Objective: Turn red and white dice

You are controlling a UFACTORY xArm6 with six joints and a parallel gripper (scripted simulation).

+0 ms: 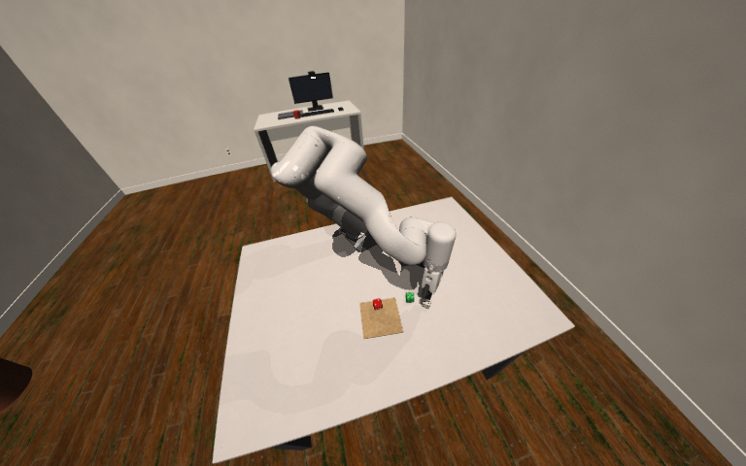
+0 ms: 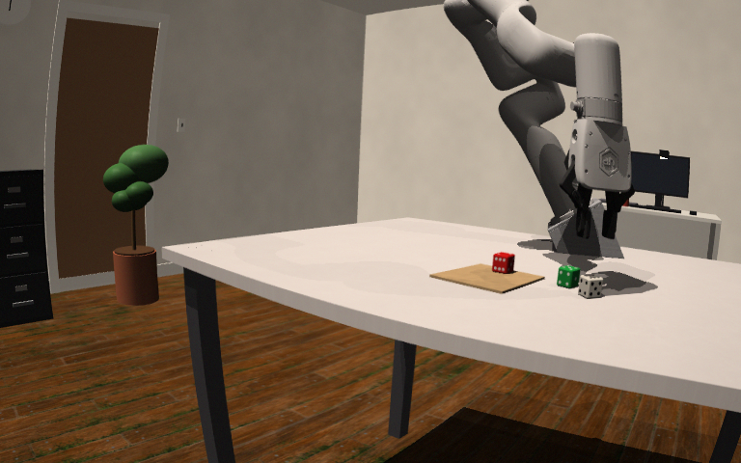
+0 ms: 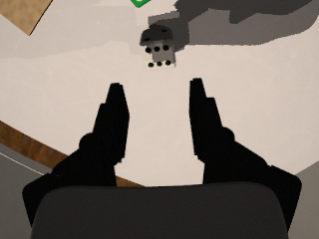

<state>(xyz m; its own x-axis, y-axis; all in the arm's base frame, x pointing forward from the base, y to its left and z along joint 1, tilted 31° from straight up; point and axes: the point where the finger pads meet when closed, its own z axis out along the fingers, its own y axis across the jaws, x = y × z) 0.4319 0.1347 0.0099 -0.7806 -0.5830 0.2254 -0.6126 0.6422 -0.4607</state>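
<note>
Now: hand 9 cm above the white die. The rest, counted from my hand: red die (7 cm behind, 17 cm to the right, 9 cm below); then green die (5 cm behind, 5 cm to the right, 9 cm below); then tan mat (2 cm behind, 18 cm to the right, 11 cm below).
</note>
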